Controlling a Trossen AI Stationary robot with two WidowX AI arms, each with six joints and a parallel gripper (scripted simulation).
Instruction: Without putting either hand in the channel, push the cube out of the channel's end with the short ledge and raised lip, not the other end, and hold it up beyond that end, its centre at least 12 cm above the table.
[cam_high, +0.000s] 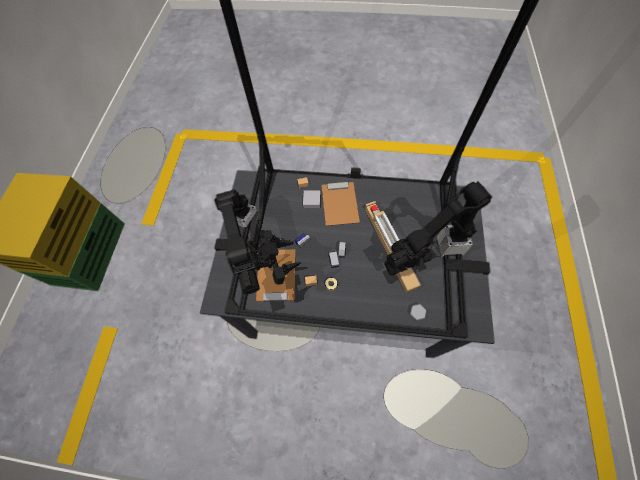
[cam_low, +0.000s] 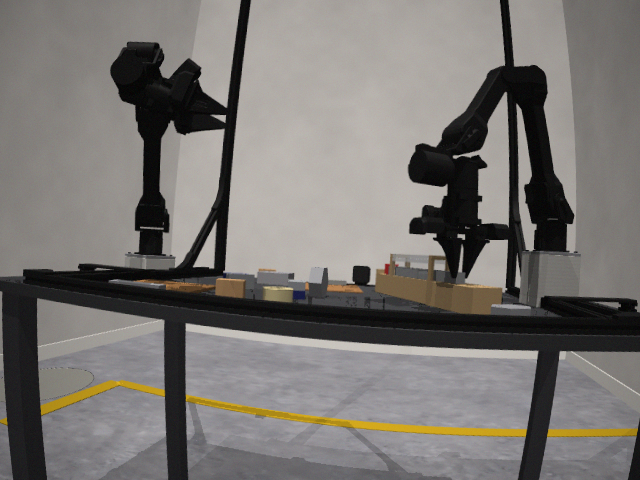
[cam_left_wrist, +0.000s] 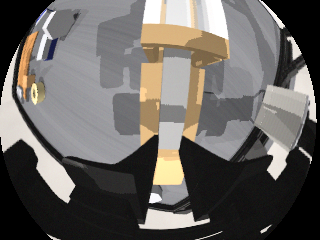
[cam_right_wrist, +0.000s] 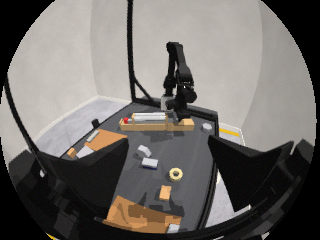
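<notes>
My left hand is 140 mm past the wooden bridge, 80 mm to the left of it and 30 mm above it.
</notes>
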